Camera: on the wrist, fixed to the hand. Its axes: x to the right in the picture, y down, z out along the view.
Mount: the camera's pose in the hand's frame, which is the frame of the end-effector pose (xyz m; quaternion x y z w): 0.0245 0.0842 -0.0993 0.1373 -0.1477 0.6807 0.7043
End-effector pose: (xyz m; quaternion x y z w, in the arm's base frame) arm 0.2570 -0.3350 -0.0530 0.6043 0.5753 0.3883 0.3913
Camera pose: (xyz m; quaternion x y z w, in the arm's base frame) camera 0.1995 -0.3106 0.0639 0.9282 -0.0106 0.3716 0.0133
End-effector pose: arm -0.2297 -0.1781 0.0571 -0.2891 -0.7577 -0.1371 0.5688
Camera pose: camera -0.1065 -0.1575 0.1013 -0.6615 -0.4397 0.4373 0.4217
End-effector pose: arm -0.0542 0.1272 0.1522 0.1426 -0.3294 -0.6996 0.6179
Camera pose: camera 0.0661 0.0738 0.1372 -0.1423 -0.5163 -0.0480 0.8431
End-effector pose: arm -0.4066 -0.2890 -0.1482 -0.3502 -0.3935 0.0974 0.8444
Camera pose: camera -0.3080 -0.2674 -0.2340 -0.3842 -0.1501 0.7491 0.5184
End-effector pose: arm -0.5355 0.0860 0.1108 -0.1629 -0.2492 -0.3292 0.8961
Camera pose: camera -0.4291 0.0897 0.0319 -0.2099 -0.2422 0.4364 0.8407
